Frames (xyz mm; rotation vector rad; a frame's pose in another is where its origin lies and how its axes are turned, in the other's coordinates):
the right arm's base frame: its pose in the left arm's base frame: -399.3 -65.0 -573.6 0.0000 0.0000 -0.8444
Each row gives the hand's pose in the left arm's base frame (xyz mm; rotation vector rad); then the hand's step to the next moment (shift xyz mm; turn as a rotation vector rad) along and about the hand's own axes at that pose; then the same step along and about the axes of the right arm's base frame.
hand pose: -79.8 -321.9 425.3 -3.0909 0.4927 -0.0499
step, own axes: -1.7 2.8 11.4 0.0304 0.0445 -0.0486
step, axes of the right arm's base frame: 0.1 -2.9 -11.5 0.0478 -0.0245 0.0488
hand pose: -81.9 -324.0 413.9 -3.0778 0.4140 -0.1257
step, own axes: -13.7 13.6 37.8 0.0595 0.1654 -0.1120
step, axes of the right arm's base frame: -2.5 -15.9 -39.3 0.1357 -0.1148 0.1088
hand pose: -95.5 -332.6 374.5 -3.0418 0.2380 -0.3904
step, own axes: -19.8 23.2 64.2 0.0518 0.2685 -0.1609
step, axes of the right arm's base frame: 8.7 -15.5 -68.8 0.1893 -0.2090 0.1454
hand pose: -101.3 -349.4 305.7 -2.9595 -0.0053 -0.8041
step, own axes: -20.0 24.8 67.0 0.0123 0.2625 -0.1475
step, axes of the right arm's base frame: 26.0 -0.1 -69.5 0.1654 -0.2244 0.1144
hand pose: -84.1 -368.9 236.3 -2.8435 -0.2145 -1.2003
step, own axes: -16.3 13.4 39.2 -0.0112 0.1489 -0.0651
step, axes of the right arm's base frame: 20.7 6.4 -38.9 0.0944 -0.1269 0.0389
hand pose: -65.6 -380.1 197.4 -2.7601 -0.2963 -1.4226
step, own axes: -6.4 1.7 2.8 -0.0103 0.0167 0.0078
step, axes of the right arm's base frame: 1.1 -2.4 -6.7 0.0151 -0.0089 -0.0118
